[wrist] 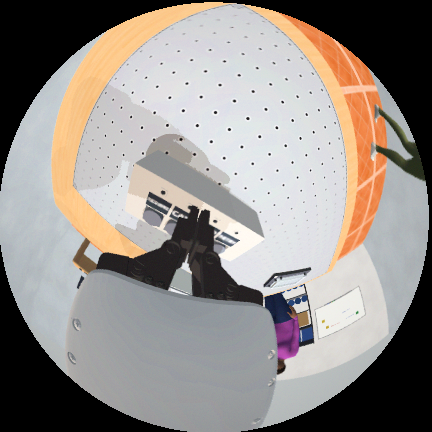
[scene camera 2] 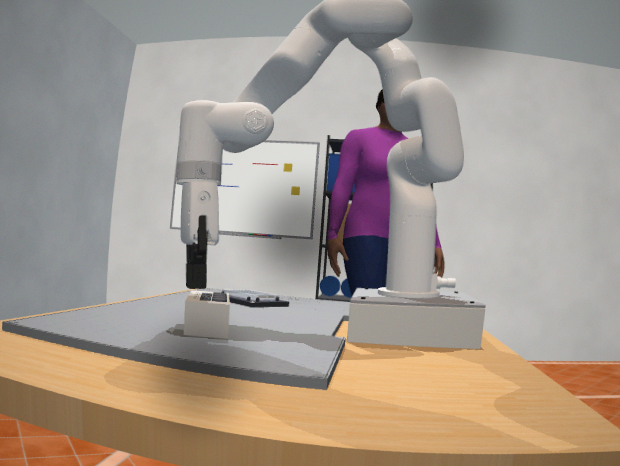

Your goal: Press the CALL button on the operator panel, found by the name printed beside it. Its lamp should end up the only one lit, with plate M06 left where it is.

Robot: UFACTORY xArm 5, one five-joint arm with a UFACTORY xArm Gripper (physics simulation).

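Where they show: gripper, fingertip midpoint: (wrist: pixel 195 219) (scene camera 2: pixel 196 288); arm's base at its link origin: (scene camera 2: pixel 408 294).
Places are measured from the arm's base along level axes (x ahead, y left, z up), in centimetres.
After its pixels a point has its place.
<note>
The beige operator panel (scene camera 2: pixel 206 316) {x 34.9, y 25.5, z -3.5 cm} (wrist: pixel 200 200) {x 39.4, y 18.9, z -1.5 cm} stands on the grey perforated board (scene camera 2: pixel 90 320) {x 54.5, y 25.6, z -6.6 cm} (wrist: pixel 280 115) {x 51.7, y 19.1, z -6.7 cm}. In the wrist view, the grey CALL button (wrist: pixel 171 226) {x 34.5, y 19.0, z -1.2 cm} is partly covered by a finger; its label reads "CA". The RESUME button (wrist: pixel 152 216) {x 34.1, y 21.5, z -1.1 cm} is left of it, the RETRY button (wrist: pixel 219 247) {x 35.9, y 12.6, z -1.2 cm} at the right. The fingers hide SKIP. The visible lamps look dark; the CALL lamp is not seen. My gripper (scene camera 2: pixel 196 287) {x 38.3, y 18.3, z -0.2 cm} (wrist: pixel 195 219) {x 38.3, y 18.3, z -0.2 cm} is shut and empty, pointing down just above the panel; contact cannot be told. A flat dark-edged plate (scene camera 2: pixel 260 300) {x 31.0, y -21.0, z -5.4 cm} (wrist: pixel 287 278) {x 35.4, y -22.3, z -4.6 cm} lies farther back; no M06 marking is readable.
The board lies on the wooden table (scene camera 2: pixel 426 400) {x 6.4, y 47.4, z -8.0 cm} (wrist: pixel 65 150) {x 24.0, y 50.5, z -8.0 cm}. The robot base block (scene camera 2: pixel 416 325) {x 0.8, y 13.5, z -4.2 cm} stands right of the board in the scene view. A person in purple (scene camera 2: pixel 368 195) (wrist: pixel 286 340) stands behind, near a shelf and a whiteboard (scene camera 2: pixel 270 200) (wrist: pixel 341 312).
</note>
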